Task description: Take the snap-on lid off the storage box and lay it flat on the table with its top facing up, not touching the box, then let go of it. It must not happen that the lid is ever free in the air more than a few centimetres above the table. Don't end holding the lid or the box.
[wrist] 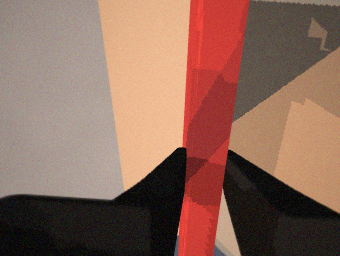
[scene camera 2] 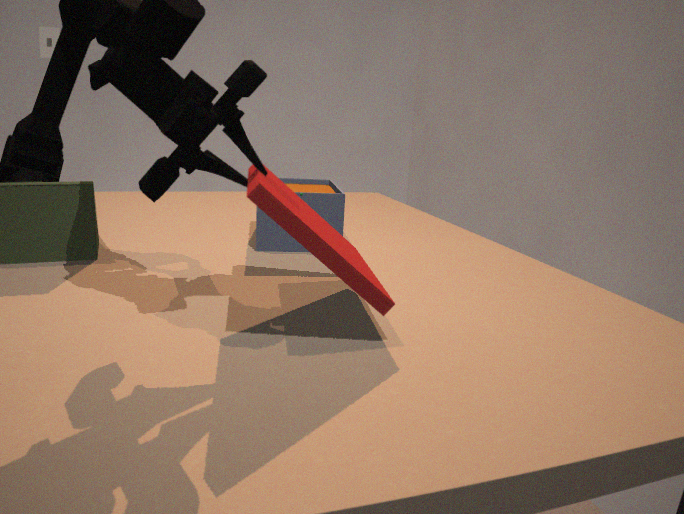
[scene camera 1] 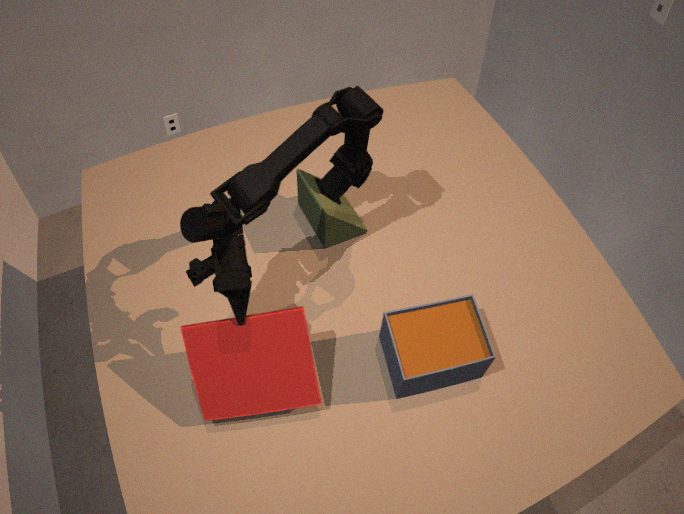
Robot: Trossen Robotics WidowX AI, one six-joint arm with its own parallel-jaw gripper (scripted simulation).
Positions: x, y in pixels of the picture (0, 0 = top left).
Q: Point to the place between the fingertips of my gripper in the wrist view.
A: At 203, 156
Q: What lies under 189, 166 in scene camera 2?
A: My gripper.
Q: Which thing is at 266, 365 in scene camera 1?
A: A red lid.
